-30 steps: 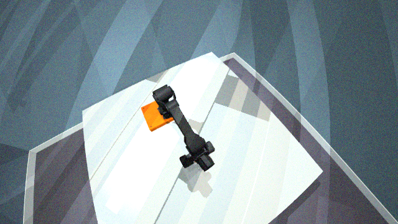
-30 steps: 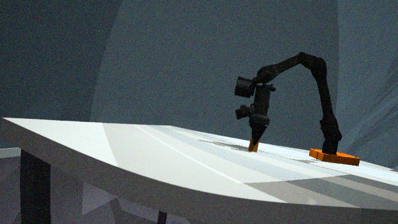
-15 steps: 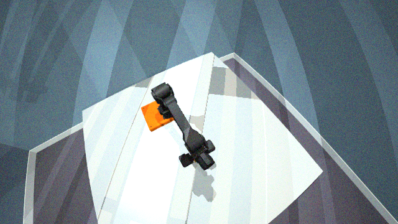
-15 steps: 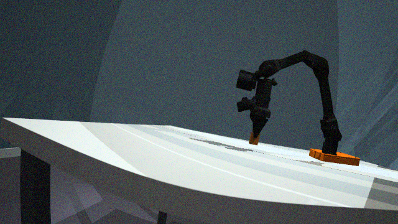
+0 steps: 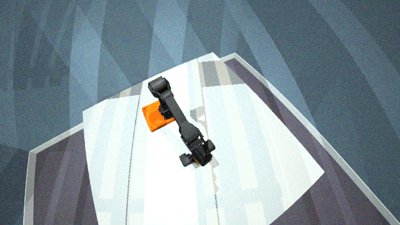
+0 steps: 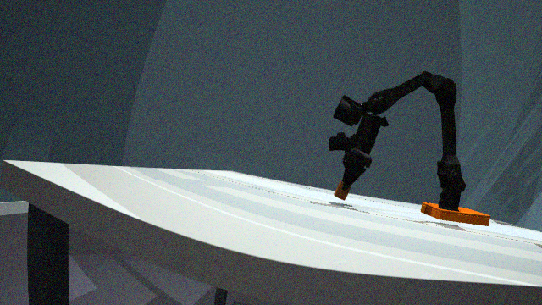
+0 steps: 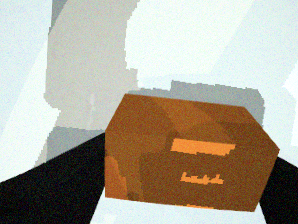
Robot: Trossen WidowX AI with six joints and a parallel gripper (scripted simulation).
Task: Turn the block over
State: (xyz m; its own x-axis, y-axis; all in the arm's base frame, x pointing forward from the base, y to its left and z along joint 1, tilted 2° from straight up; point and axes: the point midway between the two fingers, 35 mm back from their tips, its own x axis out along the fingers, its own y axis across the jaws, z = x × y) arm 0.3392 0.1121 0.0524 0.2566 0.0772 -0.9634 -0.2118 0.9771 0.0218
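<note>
Right now the orange block is 10 mm behind my gripper tip and 10 mm below it.
</note>
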